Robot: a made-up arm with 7 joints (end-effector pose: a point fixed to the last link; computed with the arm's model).
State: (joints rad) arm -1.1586 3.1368 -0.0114 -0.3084 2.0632 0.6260 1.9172
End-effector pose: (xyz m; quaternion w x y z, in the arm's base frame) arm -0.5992 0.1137 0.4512 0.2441 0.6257 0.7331 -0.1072
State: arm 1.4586 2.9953 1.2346 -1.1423 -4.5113 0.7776 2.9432
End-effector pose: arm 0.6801 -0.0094 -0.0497 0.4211 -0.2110 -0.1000 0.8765
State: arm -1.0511 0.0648 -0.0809 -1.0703 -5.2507 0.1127 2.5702
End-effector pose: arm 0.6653 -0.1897 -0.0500 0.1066 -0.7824 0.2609 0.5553
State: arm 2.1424 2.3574 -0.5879 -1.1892 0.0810 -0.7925 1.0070
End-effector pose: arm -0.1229 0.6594 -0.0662 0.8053 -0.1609 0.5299 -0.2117
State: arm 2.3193 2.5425 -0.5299 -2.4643 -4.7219 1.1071 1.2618
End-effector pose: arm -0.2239 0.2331 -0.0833 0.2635 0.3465 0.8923 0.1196
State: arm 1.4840 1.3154 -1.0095 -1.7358 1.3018 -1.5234 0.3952
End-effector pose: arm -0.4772 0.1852 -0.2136 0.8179 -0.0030 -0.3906 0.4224
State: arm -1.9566 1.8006 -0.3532 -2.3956 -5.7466 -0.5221 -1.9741
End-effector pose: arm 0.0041 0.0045 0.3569 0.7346 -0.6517 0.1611 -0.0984
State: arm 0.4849 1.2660 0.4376 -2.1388 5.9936 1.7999 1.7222
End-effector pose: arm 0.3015 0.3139 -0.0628 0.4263 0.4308 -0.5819 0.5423
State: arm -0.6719 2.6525 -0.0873 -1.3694 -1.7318 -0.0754 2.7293
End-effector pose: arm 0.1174 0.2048 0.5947 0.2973 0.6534 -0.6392 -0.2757
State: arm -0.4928 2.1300 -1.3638 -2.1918 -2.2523 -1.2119 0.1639
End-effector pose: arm 0.2151 0.3401 -0.1310 0.2537 0.2039 -0.3412 0.8818
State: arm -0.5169 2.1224 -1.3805 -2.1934 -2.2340 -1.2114 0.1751
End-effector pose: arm 0.2170 0.3377 -0.1324 0.2455 0.1992 -0.3329 0.8884
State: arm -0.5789 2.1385 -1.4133 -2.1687 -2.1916 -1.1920 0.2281
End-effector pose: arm 0.2221 0.3486 -0.1202 0.1954 0.1761 -0.3345 0.9050
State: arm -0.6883 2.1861 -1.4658 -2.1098 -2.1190 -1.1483 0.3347
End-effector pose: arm 0.2270 0.3767 -0.0890 0.0874 0.1238 -0.3435 0.9268
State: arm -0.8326 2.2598 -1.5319 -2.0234 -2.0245 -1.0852 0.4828
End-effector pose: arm 0.2223 0.4174 -0.0411 0.0695 -0.0399 0.3456 -0.9350
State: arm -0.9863 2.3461 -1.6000 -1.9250 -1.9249 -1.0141 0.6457
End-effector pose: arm 0.2000 0.4617 0.0121 0.2441 0.0629 0.3267 -0.9109
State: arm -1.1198 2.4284 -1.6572 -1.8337 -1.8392 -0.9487 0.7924
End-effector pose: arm 0.1635 0.4997 0.0555 0.3959 0.1588 0.2894 -0.8569
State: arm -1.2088 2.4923 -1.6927 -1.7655 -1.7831 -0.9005 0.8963
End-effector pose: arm 0.1266 0.5256 0.0827 0.4970 0.2264 0.2539 -0.7983
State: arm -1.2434 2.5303 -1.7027 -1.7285 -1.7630 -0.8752 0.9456
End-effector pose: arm 0.1025 0.5383 0.0973 0.5429 0.2600 0.2398 -0.7617
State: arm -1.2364 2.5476 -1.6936 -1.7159 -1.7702 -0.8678 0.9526
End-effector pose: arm 0.0922 0.5420 0.1057 0.5506 0.2689 0.2478 -0.7504
